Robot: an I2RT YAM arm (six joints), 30 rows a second.
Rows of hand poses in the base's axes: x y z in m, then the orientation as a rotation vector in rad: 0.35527, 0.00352, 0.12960, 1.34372, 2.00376, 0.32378; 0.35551, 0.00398, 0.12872, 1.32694, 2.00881, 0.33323; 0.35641, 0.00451, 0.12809, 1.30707, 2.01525, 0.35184; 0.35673, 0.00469, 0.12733, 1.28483, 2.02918, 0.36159; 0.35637, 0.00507, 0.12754, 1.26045, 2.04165, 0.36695; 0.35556, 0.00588, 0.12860, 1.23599, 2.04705, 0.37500; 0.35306, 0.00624, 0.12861, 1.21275, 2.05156, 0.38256; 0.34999, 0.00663, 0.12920, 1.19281, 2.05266, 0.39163; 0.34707, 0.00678, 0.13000, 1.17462, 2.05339, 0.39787; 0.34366, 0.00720, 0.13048, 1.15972, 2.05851, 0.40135
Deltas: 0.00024, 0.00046, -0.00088, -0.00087, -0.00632, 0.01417; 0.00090, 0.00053, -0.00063, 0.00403, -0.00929, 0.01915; 0.00032, 0.00018, -0.00076, -0.00115, -0.00166, 0.02152; -0.00036, 0.00038, 0.00021, -0.00526, -0.00225, 0.02079; -0.00081, 0.00081, 0.00106, -0.00488, -0.00843, 0.01836; -0.00250, 0.00036, 0.00001, -0.00473, -0.00833, 0.01721; -0.00307, 0.00039, 0.00059, -0.00279, -0.00994, 0.01432; -0.00292, 0.00015, 0.00080, -0.00392, -0.00868, 0.01240; -0.00341, 0.00042, 0.00048, -0.00346, -0.00298, 0.01176
